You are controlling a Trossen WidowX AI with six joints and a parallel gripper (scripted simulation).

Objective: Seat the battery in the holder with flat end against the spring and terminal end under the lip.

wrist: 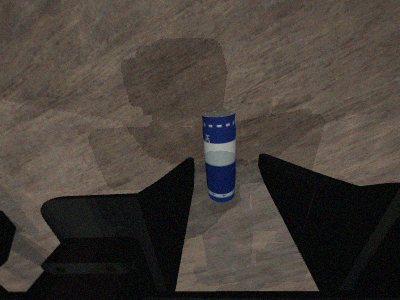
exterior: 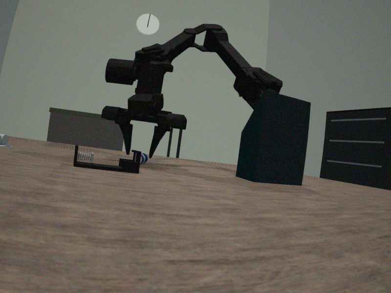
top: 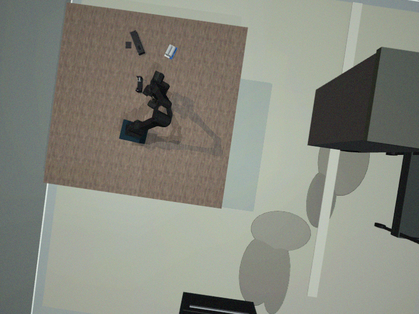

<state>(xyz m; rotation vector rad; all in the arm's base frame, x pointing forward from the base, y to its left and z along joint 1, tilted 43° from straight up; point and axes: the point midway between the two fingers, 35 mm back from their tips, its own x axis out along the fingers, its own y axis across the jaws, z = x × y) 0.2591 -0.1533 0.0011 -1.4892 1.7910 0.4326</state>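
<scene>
The battery is right at my gripper tip. From my gripper tip the other things lie so: dark square: 34 cm ahead, 32 cm to the left, 1 cm below.
</scene>
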